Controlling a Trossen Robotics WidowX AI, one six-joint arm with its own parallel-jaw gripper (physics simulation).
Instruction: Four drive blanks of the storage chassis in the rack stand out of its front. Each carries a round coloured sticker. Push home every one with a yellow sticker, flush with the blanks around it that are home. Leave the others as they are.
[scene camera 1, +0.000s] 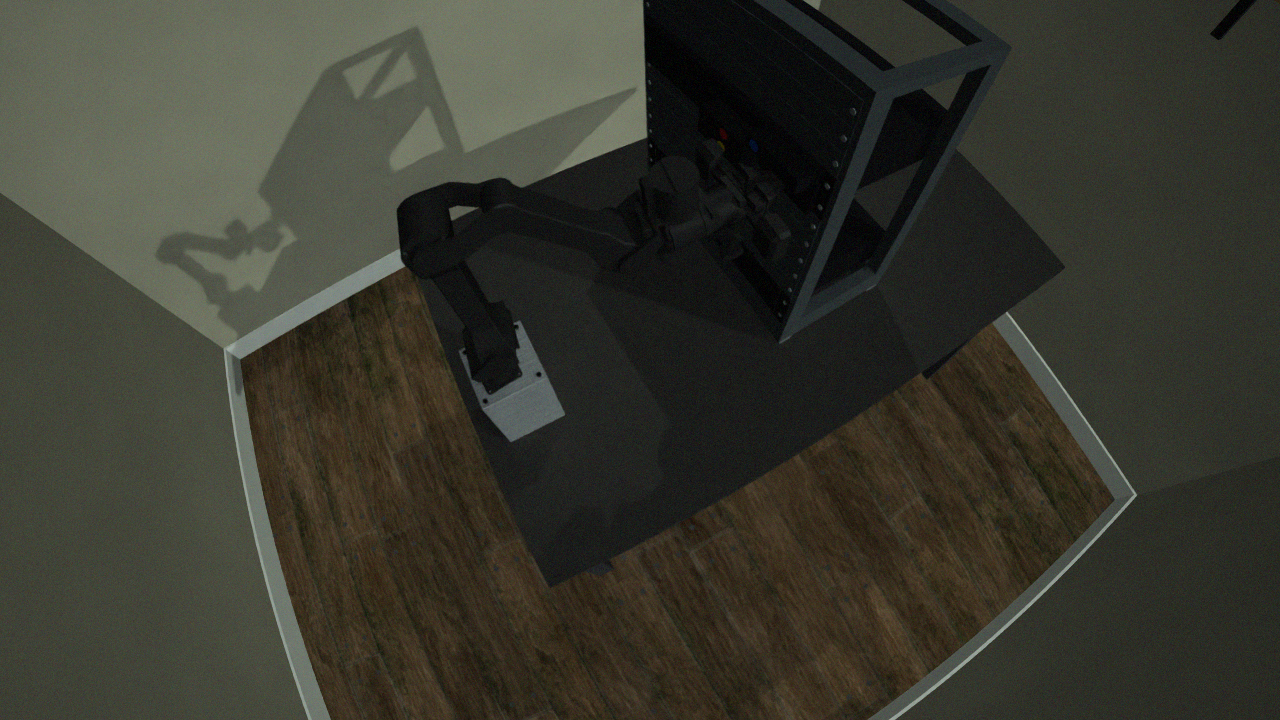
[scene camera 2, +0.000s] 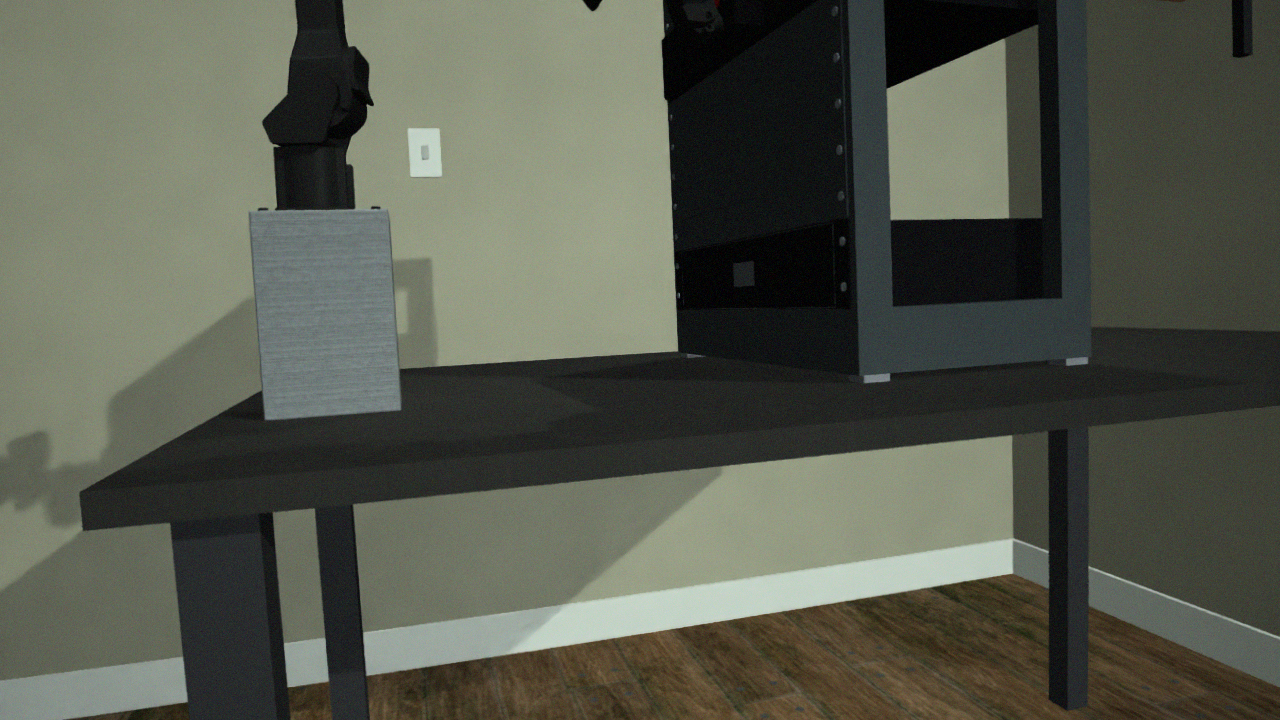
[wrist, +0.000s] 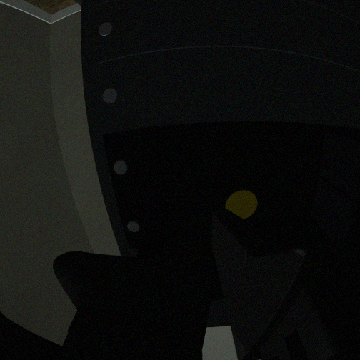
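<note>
The storage chassis is a very dark band in the rack (scene camera 1: 850, 214) (scene camera 2: 868, 179). A yellow sticker (scene camera 1: 718, 145) (wrist: 243, 202) sits on a dark blank; its lower left edge is covered by the fingertip in the wrist view. A red sticker (scene camera 1: 723, 134) and a blue sticker (scene camera 1: 752, 145) show beside it in the first scene view. A fourth sticker does not show. My gripper (wrist: 207, 210) is shut and empty, its tip in front of the chassis, just below and left of the yellow sticker in the wrist view. Contact and how far the blanks stand out cannot be told in the dark.
The arm (scene camera 1: 554, 219) reaches from its metal base block (scene camera 1: 523, 407) (scene camera 2: 326, 313) across the table (scene camera 1: 716, 447) (scene camera 2: 537, 429). Screws (wrist: 110, 95) line the rack's side rail. Dark panels (wrist: 225, 85) (scene camera 2: 760, 161) lie above and below the chassis. A wall (wrist: 25, 150) stands beside the rack.
</note>
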